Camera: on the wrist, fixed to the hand. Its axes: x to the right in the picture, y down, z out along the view.
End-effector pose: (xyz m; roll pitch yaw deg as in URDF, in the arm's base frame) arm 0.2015 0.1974 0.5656 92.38 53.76 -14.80
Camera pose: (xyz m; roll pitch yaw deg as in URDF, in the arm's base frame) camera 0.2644 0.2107 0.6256 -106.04 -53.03 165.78
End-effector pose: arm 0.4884 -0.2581 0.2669 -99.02 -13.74 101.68
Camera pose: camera 0.5313 -0.2455 0.1912 85.72 13.10 -78.82
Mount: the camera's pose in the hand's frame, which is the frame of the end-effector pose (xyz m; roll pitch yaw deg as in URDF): -0.0144 0.0805 -0.0323 -13.19 -0.38 -179.29
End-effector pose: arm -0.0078 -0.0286 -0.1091 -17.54 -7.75 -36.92
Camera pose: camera 0.0270 0.0291 -0.1656 4.43 7.17 143.65
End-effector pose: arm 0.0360 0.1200 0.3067 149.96 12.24 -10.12
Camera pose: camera 0.0270 0.0672 0.3765 -163.06 -11.56 169.45
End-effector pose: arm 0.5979 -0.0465 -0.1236 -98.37 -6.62 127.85
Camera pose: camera 0.6359 -0.0242 -0.1997 85.13 5.97 -52.63
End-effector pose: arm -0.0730 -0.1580 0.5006 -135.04 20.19 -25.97
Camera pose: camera -0.1306 -0.2187 0.4736 122.14 -20.42 153.21
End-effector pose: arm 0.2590 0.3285 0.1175 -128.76 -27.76 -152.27
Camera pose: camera 0.2176 0.3921 0.0731 115.19 27.44 26.90
